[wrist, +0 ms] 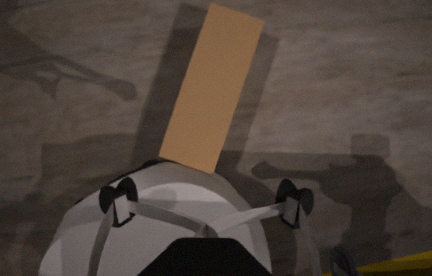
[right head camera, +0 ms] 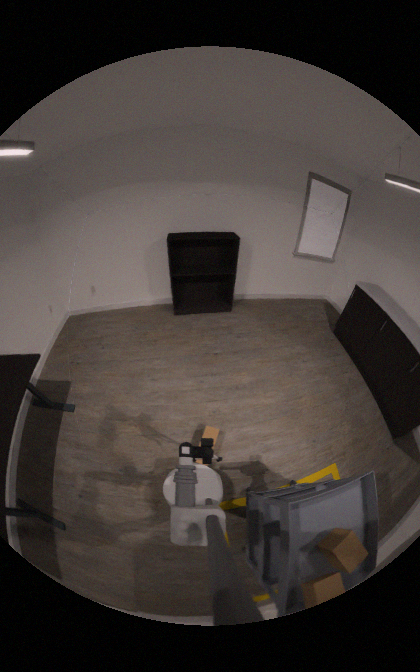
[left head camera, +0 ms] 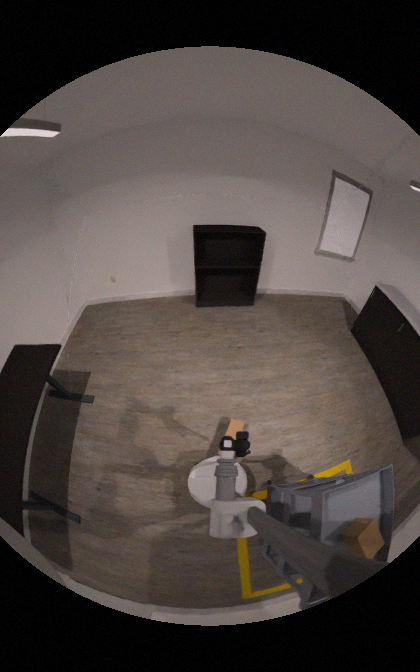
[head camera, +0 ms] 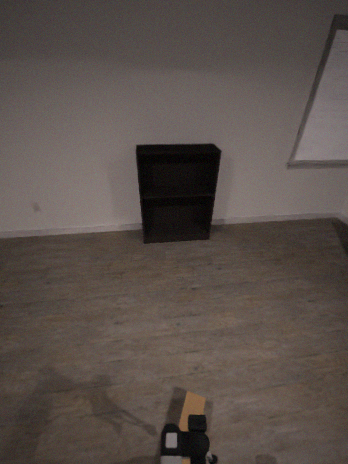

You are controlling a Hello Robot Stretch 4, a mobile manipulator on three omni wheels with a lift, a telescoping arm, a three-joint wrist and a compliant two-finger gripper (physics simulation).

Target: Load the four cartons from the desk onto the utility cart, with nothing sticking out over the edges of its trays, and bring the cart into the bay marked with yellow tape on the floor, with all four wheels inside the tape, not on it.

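Frame: origin at the robot's base, x ahead, y left, z up, level; centimetres.
Where they show: gripper, between the fingertips: [wrist: 207, 195].
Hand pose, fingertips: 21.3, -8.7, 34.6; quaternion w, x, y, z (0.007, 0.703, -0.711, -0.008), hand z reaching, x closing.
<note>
After its pixels a point has its place, as x, y, z.
A long tan carton [head camera: 195, 403] @[45.9, -13.5, 9.1] [left head camera: 235, 428] [right head camera: 211, 434] [wrist: 212, 90] @[34.8, -9.5, 9.1] lies on the floor, its near end by my round white base part. My gripper [wrist: 207, 195] @[21.3, -8.7, 34.6] points down, open and empty, above that base part; the carton lies beyond its fingertips in the wrist view. The grey utility cart [left head camera: 317, 517] [right head camera: 289, 545] stands at the lower right. Its top tray holds one carton [left head camera: 356, 537] [right head camera: 345, 552] and, in the right head view, another carton [right head camera: 324, 590]. Yellow tape [left head camera: 244, 567] [right head camera: 320, 473] [wrist: 400, 263] @[-8.0, -60.3, -2.7] runs around and under the cart; its wheels are mostly hidden. The fourth carton does not show.
The dark desk [left head camera: 17, 410] [right head camera: 15, 390] is at the left, its feet on the floor. A black bookshelf [head camera: 177, 149] @[213.1, -3.3, 103.3] [left head camera: 227, 229] [right head camera: 202, 236] stands against the far wall. A dark cabinet [left head camera: 385, 350] [right head camera: 372, 350] stands at the right. My arm runs close beside the cart.
</note>
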